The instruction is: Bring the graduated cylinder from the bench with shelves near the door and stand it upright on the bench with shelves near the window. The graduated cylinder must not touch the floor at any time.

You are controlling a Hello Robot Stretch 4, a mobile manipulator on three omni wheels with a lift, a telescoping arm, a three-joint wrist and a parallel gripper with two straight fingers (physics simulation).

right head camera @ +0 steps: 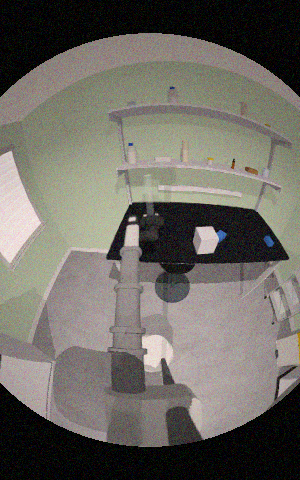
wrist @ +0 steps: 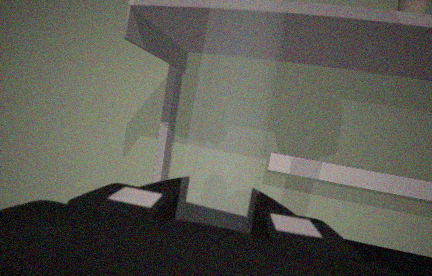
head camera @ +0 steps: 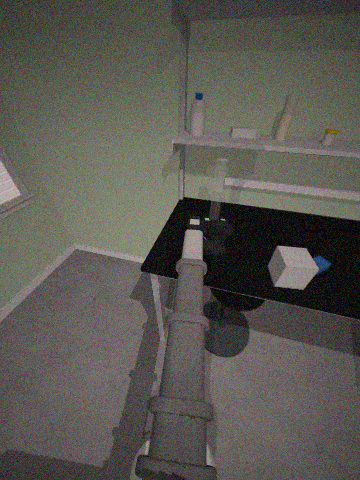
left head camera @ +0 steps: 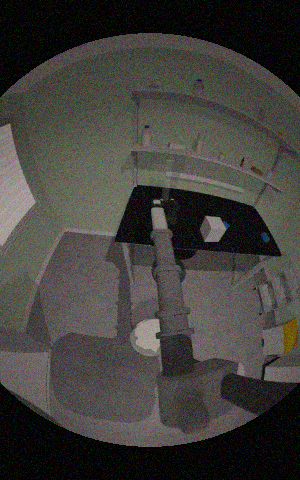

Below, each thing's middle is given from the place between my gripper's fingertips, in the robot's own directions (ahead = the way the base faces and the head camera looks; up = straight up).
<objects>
I see the graduated cylinder (wrist: 231, 114) 40 mm behind my hand and 70 mm above it.
</objects>
